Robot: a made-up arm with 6 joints. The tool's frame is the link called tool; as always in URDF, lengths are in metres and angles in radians. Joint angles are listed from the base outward. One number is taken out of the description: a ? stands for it. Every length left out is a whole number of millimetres.
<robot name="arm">
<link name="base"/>
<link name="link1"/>
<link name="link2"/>
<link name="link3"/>
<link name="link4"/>
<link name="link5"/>
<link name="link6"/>
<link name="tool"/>
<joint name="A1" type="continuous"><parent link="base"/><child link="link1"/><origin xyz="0.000 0.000 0.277"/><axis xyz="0 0 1"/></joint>
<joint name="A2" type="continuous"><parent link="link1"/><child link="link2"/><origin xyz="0.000 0.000 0.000"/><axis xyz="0 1 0"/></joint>
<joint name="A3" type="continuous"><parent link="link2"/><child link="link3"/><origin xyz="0.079 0.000 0.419"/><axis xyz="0 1 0"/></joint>
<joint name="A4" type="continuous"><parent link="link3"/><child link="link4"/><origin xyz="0.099 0.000 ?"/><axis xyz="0 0 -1"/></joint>
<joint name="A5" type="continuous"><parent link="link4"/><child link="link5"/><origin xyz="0.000 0.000 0.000"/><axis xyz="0 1 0"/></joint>
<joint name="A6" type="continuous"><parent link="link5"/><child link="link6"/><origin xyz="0.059 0.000 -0.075"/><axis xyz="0 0 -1"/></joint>
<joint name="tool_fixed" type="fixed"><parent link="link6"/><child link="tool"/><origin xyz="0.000 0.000 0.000" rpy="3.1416 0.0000 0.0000"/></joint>
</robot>
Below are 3 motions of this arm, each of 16 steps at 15 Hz.
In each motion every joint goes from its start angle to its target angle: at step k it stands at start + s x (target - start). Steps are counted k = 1, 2, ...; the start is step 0. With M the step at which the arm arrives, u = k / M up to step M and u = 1 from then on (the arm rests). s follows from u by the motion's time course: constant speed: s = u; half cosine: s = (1 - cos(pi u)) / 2; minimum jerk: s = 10 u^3 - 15 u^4 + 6 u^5.
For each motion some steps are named. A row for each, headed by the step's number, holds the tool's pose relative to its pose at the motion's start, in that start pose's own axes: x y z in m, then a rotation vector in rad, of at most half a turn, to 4 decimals.
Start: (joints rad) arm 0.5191 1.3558 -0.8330 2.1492 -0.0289 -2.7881
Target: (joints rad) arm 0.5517 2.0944 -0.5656 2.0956 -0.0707 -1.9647
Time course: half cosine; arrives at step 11
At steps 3, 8, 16:
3: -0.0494 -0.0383 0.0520 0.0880 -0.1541 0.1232
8: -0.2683 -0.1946 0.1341 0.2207 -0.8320 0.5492
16: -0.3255 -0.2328 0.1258 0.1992 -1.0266 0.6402

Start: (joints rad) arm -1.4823 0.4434 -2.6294 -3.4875 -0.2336 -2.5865
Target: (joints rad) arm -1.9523 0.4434 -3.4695 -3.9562 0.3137 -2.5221
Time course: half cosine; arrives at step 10
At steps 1, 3, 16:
1: 0.0127 0.0054 -0.0019 -0.0010 0.0353 -0.0126
3: 0.1054 0.0401 -0.0271 -0.0065 0.2921 -0.1197
16: 0.3938 0.0438 -0.3125 0.0318 1.2430 -0.8598

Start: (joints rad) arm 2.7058 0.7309 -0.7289 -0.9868 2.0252 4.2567
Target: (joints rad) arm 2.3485 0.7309 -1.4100 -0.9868 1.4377 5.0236
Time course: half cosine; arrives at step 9
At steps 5, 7, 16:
5: -0.1662 -0.1112 0.0120 -0.5908 0.1761 0.7223
7: -0.2421 -0.1838 0.0583 -0.8328 0.3407 1.1231
16: -0.2682 -0.2142 0.0843 -0.9173 0.4156 1.2859

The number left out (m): -0.438
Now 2 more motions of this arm.
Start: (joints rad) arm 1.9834 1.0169 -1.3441 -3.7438 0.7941 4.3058
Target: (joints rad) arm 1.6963 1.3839 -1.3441 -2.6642 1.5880 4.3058
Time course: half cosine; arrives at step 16
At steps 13, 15, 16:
13: -0.0455 0.2612 -0.0808 -0.1972 1.1504 0.4909
15: -0.0536 0.2814 -0.0955 -0.2389 1.2517 0.4824
16: -0.0547 0.2839 -0.0975 -0.2445 1.2646 0.4807

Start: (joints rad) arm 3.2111 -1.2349 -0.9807 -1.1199 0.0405 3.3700
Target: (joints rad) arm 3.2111 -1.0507 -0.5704 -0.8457 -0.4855 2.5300
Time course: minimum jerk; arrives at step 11
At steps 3, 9, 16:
3: 0.0164 0.0269 0.0141 -0.0733 -0.0208 -0.0734
9: 0.1290 0.1861 0.0466 -0.3753 -0.2460 -0.4413
16: 0.1352 0.1937 0.0457 -0.3827 -0.2596 -0.4574

